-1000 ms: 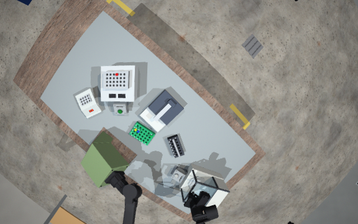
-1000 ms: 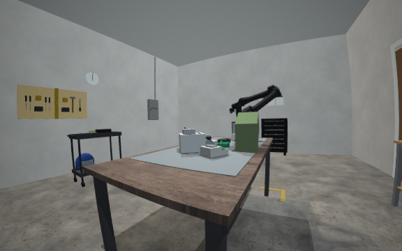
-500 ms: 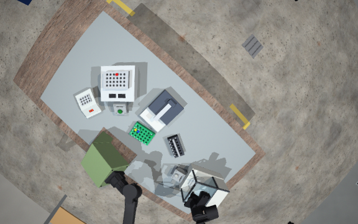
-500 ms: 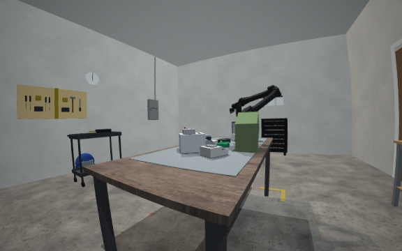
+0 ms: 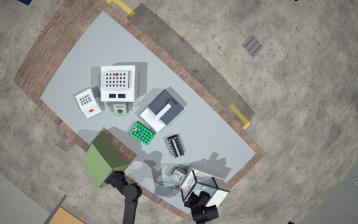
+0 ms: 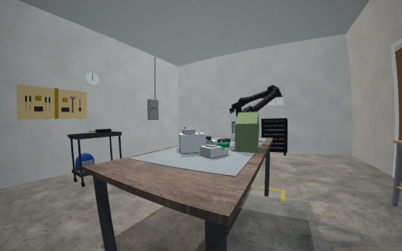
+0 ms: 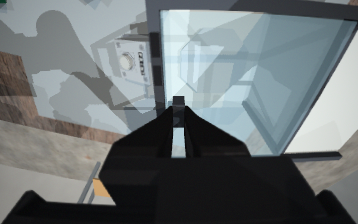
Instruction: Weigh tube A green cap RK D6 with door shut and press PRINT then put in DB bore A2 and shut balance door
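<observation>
Now: hand 14 cm above the balance pan, 5 cm to the left of it and 2 cm short of it. Also, from my hand: sliding door: 3 cm to the right, 1 cm below, 1 cm ahead; then magnet block MG: 21 cm to the left, 20 cm below, 10 cm ahead; then white print key: 15 cm below, 8 cm to the left, 3 cm behind.
</observation>
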